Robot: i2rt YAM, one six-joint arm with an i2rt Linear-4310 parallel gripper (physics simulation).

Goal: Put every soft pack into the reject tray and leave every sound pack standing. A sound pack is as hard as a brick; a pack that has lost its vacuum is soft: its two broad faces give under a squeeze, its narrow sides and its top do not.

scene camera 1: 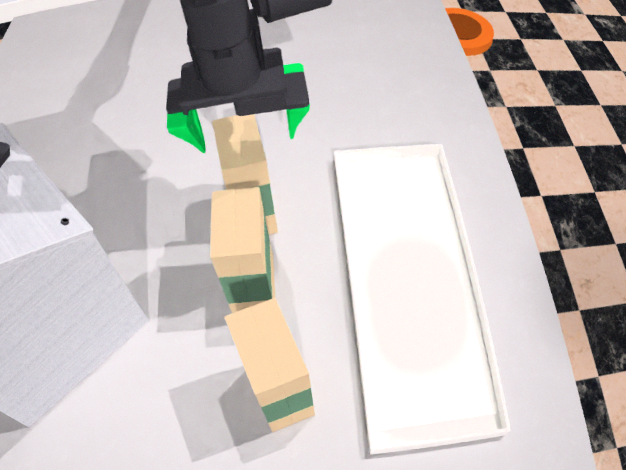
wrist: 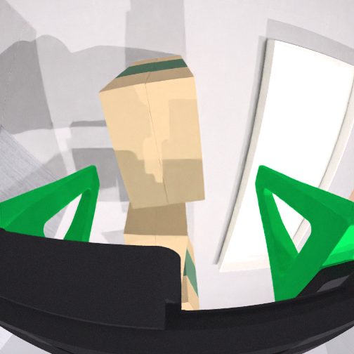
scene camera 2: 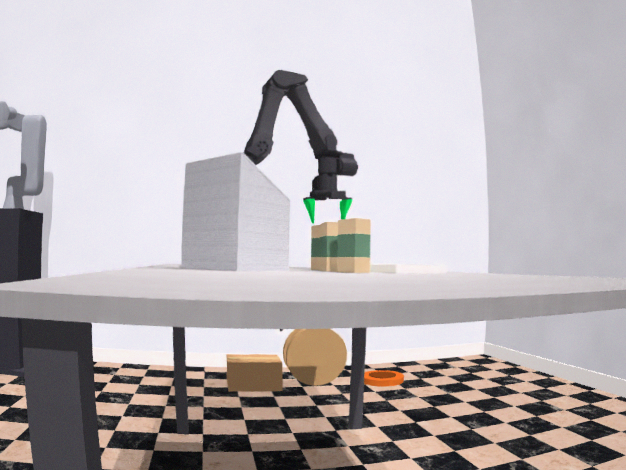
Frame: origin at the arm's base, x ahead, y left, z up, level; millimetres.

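Where they show: gripper, fingertip midpoint: (scene camera 1: 247, 141); arm's base, link origin: (scene camera 2: 237, 181).
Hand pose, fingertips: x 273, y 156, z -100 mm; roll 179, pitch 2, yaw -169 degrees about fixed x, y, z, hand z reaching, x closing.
Note:
Each offset is from my fingertips to the top centre of the thing. Level surfaces: height alone.
Three tan packs with green bands stand in a row: the far pack @(1 mm back, 13 mm left, 7 mm down) (scene camera 1: 241, 146) (wrist: 155, 125), the middle pack @(14 mm ahead, 99 mm right, 6 mm down) (scene camera 1: 236, 222) (wrist: 156, 244) and the near pack @(46 mm ahead, 231 mm right, 6 mm down) (scene camera 1: 273, 349) (scene camera 2: 353, 245), which is turned at an angle. In the second scene view the packs overlap. My gripper (scene camera 1: 247, 144) (scene camera 2: 328, 220) (wrist: 176, 174) is open and empty, above the far pack's top. In the wrist view that pack lies between the fingers, a little nearer the left one. The white reject tray @(192 mm ahead, 88 mm right, 124 mm down) (scene camera 1: 414, 202) (scene camera 2: 404, 268) (wrist: 305, 110) is right of the row and empty. Softness cannot be seen.
A large grey block (scene camera 1: 60, 293) (scene camera 2: 212, 217) stands left of the row on the table @(146 mm down) (scene camera 1: 323, 435) (scene camera 2: 303, 290). An orange ring (scene camera 1: 482, 37) (scene camera 2: 384, 382), a brown box (scene camera 2: 254, 374) and a tan disc (scene camera 2: 318, 354) are on the floor. Another arm (scene camera 2: 34, 151) stands at far left.

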